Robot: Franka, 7 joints.
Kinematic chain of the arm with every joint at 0, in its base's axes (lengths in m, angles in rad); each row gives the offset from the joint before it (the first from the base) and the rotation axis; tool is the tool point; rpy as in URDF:
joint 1: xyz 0 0 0.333 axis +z
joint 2: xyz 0 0 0 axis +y
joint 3: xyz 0 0 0.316 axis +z
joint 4: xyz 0.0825 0 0 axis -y
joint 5: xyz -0.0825 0 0.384 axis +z
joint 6: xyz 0 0 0 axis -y
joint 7: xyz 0.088 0 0 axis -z
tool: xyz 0 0 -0.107 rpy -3.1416 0 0
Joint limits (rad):
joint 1: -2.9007..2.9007
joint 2: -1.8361..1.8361
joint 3: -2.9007..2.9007
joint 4: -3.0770..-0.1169
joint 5: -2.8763..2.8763
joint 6: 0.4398..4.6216
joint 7: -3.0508..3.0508
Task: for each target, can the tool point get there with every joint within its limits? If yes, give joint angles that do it. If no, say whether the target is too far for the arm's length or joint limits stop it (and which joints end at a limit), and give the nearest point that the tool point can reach.
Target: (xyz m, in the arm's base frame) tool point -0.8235 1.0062 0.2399
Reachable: no: too far | nearest point -0.5420 0.6622 0.2717 | short by 0.446 m
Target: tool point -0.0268 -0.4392 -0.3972
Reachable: no: joint limits stop it (at a limit: joint 2) | nearest point -0.0259 -0.4239 -0.3416 | short by 0.058 m
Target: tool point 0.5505 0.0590 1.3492
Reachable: no: too far | nearest point 0.4081 0.0437 1.0863 | short by 0.299 m
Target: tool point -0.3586 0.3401 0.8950
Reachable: yes | joints -1.8134 -0.5453 -1.6401 -0.9339 1.1447 1.3530 2.0946
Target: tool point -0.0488 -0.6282 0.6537
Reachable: yes | joints -0.8257 0.6449 -1.3362 -1.0339 0.3148 1.3483 -1.9494
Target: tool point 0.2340 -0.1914 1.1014
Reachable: yes | joints -0.9732 0.0423 0.2158 -0.7813 -0.2517 3.4336 -1.2802
